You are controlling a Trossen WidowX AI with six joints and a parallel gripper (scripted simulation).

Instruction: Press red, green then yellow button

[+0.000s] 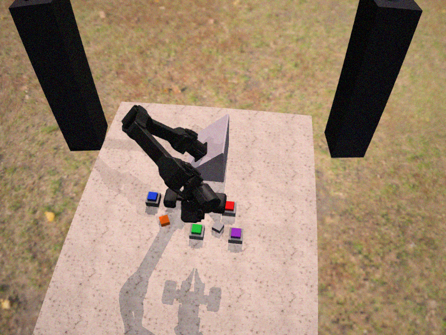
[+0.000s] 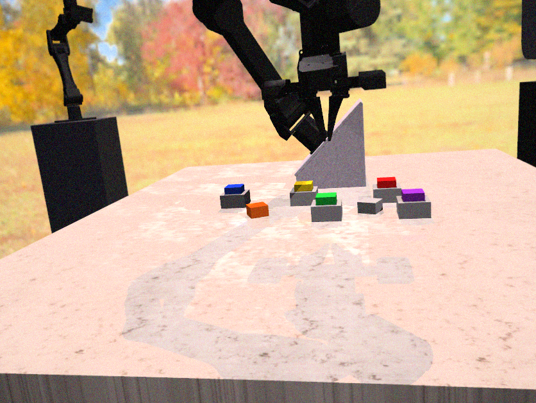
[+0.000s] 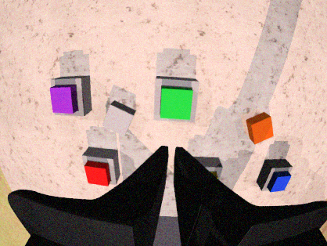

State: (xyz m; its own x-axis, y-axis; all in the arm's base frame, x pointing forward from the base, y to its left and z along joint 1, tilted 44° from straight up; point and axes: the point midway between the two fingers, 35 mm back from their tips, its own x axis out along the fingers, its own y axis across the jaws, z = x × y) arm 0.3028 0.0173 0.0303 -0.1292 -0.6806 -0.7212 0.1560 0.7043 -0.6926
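The green button is 10 mm to the right of my gripper tip and 90 mm below it. Also, from my gripper tip: purple button (20 mm ahead, 130 mm to the left, 90 mm below); grey block (20 mm behind, 70 mm to the left, 120 mm below); yellow button (110 mm behind, 40 mm to the right, 90 mm below).
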